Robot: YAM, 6 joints.
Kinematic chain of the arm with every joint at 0, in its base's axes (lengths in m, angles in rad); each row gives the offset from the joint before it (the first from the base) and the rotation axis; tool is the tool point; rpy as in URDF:
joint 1: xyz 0 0 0.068 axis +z
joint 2: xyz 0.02 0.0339 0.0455 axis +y
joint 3: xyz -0.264 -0.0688 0 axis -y
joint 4: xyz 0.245 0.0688 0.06 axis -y
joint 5: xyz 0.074 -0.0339 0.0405 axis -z
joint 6: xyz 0.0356 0 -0.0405 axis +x
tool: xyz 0 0 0 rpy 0 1.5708 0
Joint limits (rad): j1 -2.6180..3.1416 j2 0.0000..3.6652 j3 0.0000..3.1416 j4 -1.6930..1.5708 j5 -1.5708..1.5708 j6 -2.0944..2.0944
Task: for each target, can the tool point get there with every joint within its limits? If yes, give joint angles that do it. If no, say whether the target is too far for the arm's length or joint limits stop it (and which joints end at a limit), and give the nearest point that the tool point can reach.
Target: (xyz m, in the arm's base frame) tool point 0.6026 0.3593 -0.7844
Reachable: no: too far | nearest point 0.3718 0.2217 -0.3300 | short by 0.528 m
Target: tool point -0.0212 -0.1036 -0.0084
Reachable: yes | joints -1.7166 2.1956 0.3888 -0.4587 0.1679 -1.1115
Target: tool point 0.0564 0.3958 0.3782
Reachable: yes | joints 1.4774 1.6586 1.4202 0.2504 0.5712 -1.3251
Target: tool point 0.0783 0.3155 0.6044
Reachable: yes | joints -1.8981 1.0228 2.8488 0.8486 0.8731 -0.1752
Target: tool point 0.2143 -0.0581 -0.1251
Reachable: yes | joints -0.4184 2.7851 0.9050 -0.0595 -1.2628 -0.4692
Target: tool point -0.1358 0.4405 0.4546
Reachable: yes | joints 1.9406 2.2281 2.1855 1.2525 1.1586 0.8654
